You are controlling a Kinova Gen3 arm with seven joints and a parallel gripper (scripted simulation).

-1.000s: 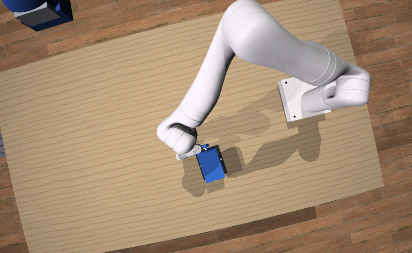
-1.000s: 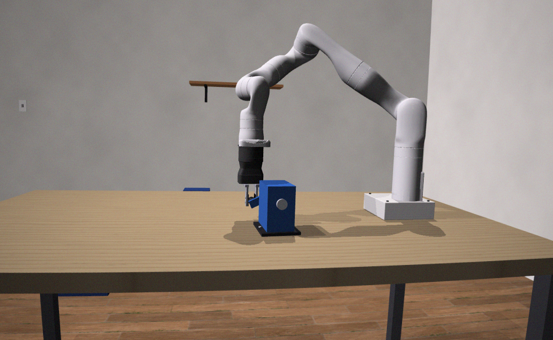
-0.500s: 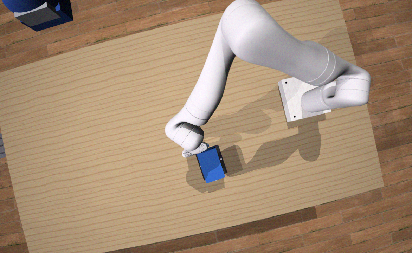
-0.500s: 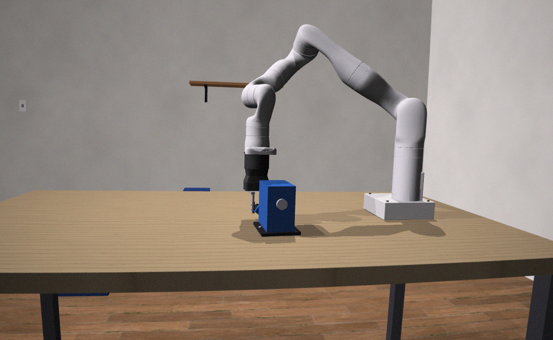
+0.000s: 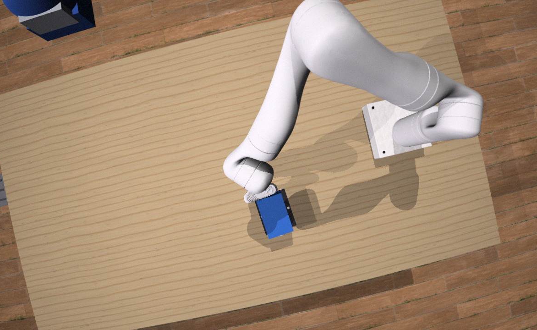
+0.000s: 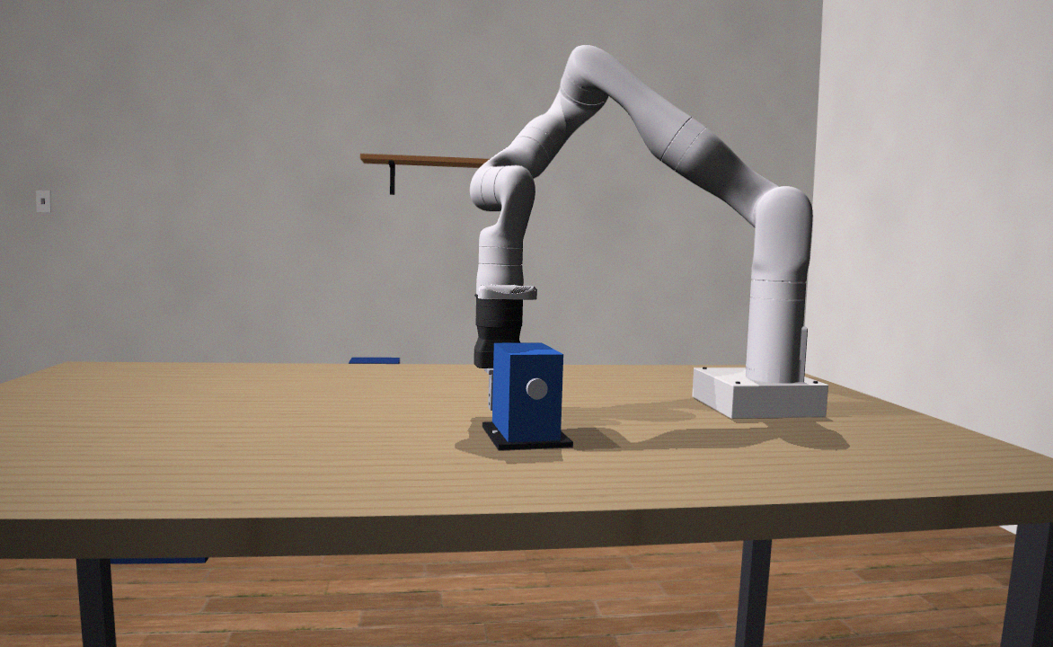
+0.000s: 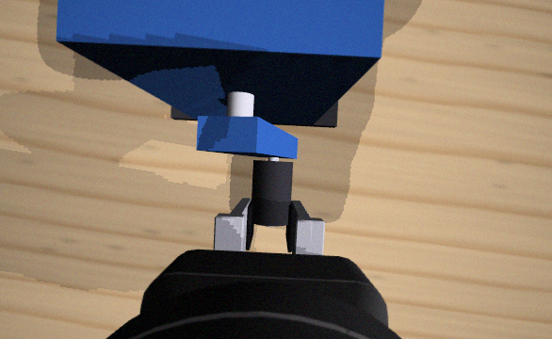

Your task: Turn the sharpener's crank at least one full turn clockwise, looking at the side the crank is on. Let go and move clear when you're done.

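My gripper is now 2 cm to the right of the black handle. Also, from my hand: crank: 1 cm behind, 2 cm to the left.
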